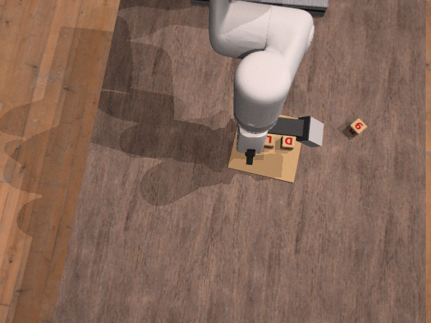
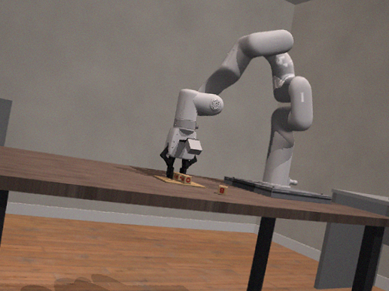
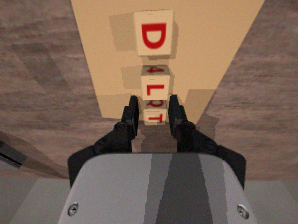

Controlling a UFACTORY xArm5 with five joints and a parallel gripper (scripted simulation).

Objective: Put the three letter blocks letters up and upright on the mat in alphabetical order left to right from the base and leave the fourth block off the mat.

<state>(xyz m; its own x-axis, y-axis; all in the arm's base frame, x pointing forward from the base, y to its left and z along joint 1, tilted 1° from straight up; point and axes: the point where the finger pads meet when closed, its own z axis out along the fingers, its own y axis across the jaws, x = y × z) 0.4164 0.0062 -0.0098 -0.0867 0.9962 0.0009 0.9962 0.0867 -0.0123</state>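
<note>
Right now my hand is 40 mm to the right of the tan mat and 20 mm above it.
</note>
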